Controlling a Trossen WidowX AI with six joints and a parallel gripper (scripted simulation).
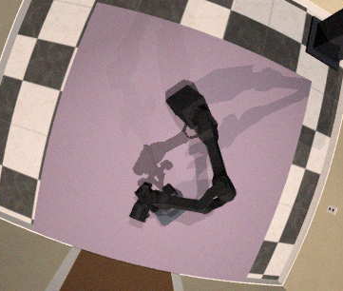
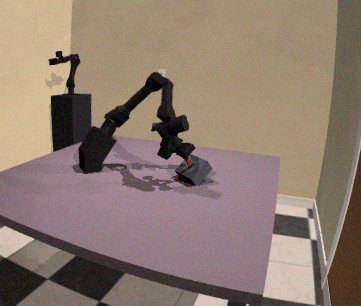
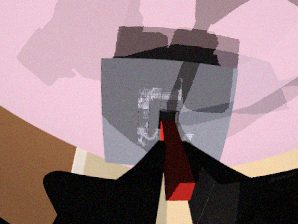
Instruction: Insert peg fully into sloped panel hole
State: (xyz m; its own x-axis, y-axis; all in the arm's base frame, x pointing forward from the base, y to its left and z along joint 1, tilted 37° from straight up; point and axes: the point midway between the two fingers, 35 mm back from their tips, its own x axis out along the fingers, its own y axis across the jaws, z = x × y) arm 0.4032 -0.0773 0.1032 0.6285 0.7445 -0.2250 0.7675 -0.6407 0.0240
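My gripper is now 2 cm to the right of the red peg, 2 cm above it and 1 cm short of it.
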